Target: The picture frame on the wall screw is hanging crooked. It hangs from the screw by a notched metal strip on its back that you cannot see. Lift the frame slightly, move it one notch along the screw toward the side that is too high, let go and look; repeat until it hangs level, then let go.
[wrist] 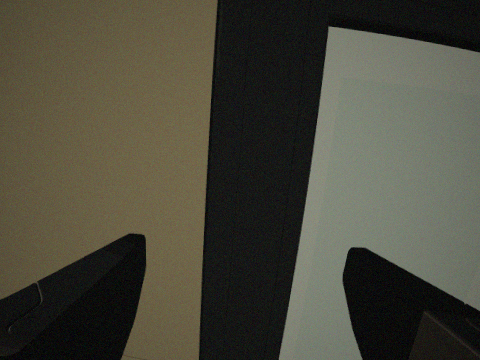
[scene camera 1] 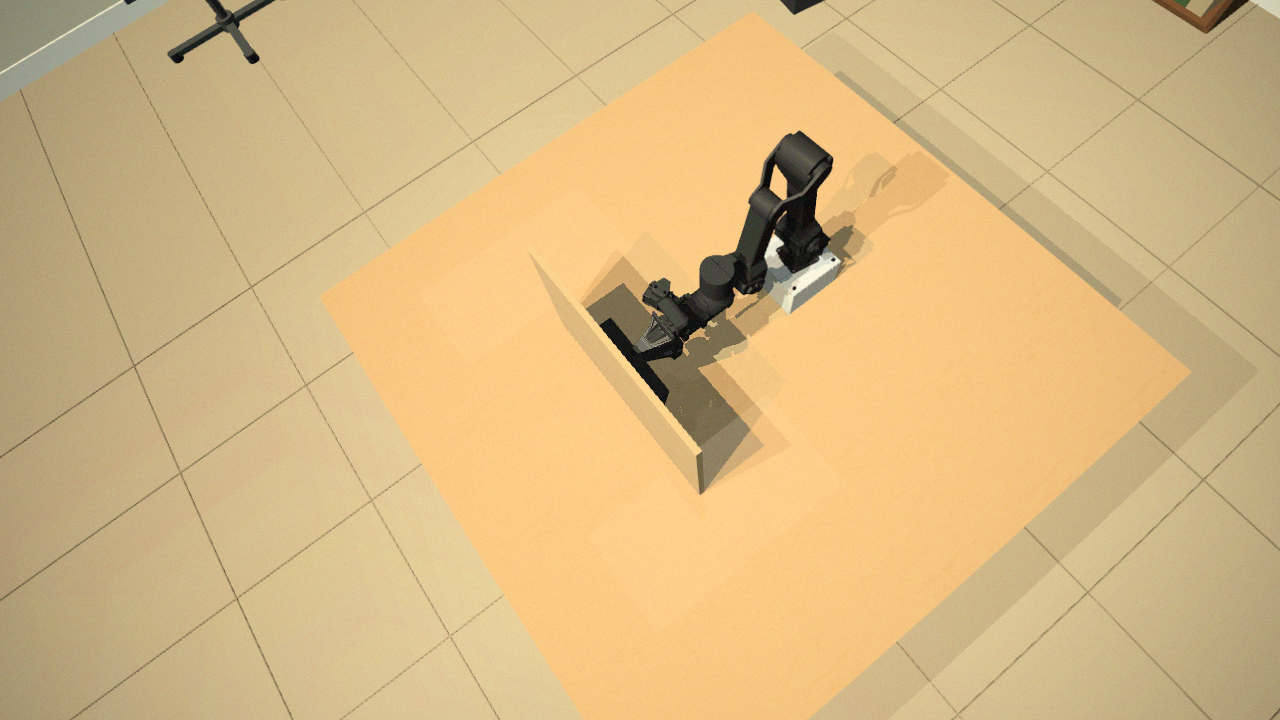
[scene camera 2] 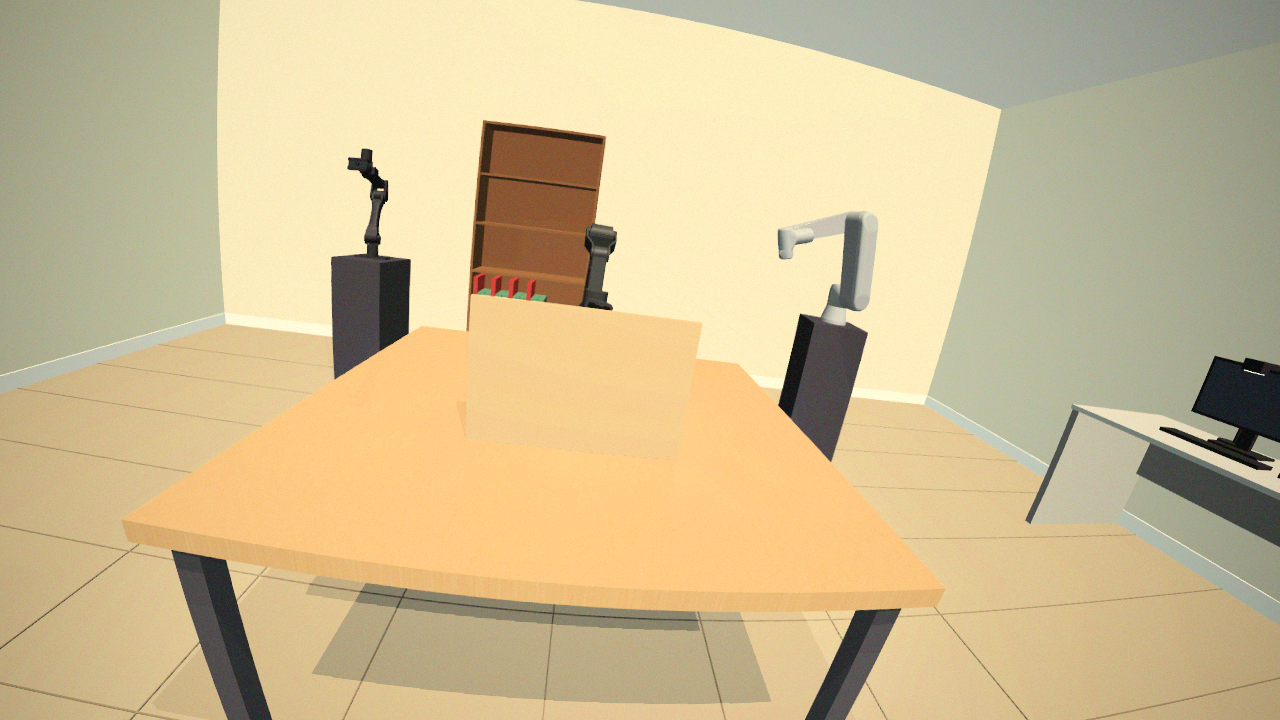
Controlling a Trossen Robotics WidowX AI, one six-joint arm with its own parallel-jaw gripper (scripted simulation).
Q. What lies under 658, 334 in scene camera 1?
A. My gripper.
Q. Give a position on a wall panel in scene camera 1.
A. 682, 450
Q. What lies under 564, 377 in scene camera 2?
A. A wall panel.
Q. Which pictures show the picture frame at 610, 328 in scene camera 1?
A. The wrist view and scene camera 1 only.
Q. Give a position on a wall panel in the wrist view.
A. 111, 111
